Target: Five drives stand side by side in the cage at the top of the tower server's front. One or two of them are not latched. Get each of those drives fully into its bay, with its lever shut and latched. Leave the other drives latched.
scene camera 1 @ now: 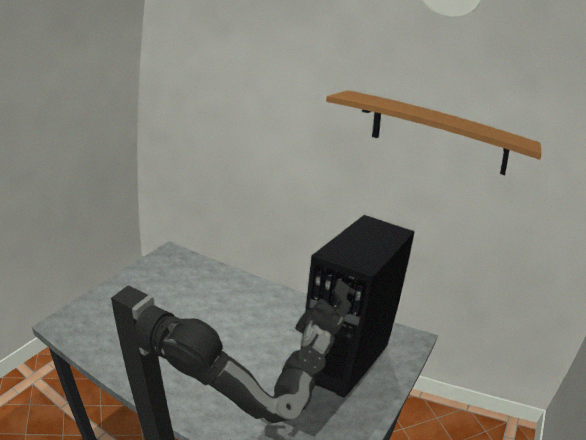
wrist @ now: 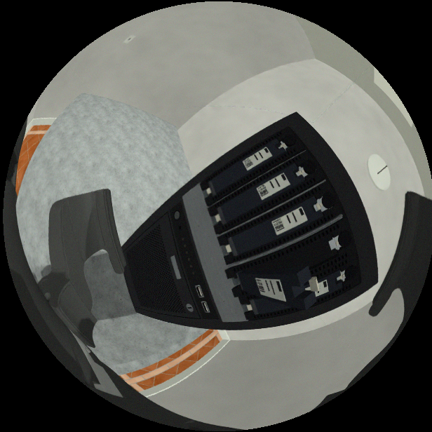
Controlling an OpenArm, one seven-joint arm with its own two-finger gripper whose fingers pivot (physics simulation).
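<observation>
The black tower server (scene camera 1: 382, 300) (wrist: 367, 250) stands on the table with its drive cage facing my gripper. In the wrist view, three drives (wrist: 257, 158) (wrist: 273, 185) (wrist: 289, 220) have levers lying flat in line with their bays. The fourth drive's lever (wrist: 270, 289) stands swung out toward the camera, and its catch (wrist: 335, 243) is uncovered. How deep that drive sits is unclear. The fifth drive (wrist: 322, 287) is partly hidden behind that lever; its visible end lies flat. My gripper (scene camera 1: 345, 309) (wrist: 232, 254) is open and empty, in front of the cage, its fingers spread either side of it.
The grey table (scene camera 1: 215, 295) (wrist: 135, 150) extends left of the server. A wooden shelf (scene camera 1: 435, 118) is on the wall above and behind the server. A front panel with ports (wrist: 200, 291) and a mesh grille (wrist: 156, 270) lie below the cage.
</observation>
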